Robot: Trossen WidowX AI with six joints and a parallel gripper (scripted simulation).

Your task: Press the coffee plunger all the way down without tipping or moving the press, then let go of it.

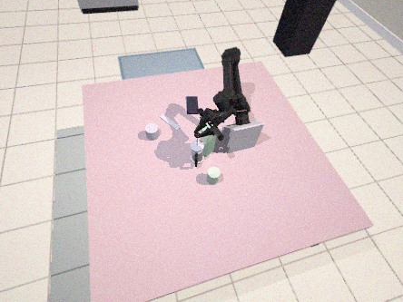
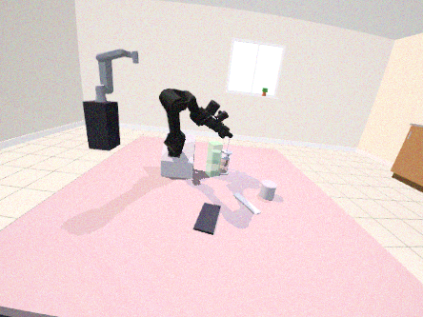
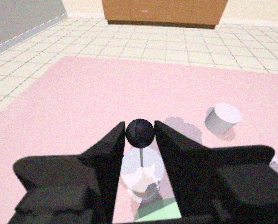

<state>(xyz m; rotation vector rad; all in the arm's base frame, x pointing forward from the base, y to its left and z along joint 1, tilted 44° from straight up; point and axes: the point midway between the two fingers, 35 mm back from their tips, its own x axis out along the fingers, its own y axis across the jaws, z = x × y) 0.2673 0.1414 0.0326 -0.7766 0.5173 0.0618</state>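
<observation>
Right now the coffee press is 120 mm below my gripper tip, 10 mm to the left of it and 10 mm behind it. The rest, counted from my gripper tip: pale green box: 140 mm below, 90 mm behind, 50 mm to the right.
</observation>
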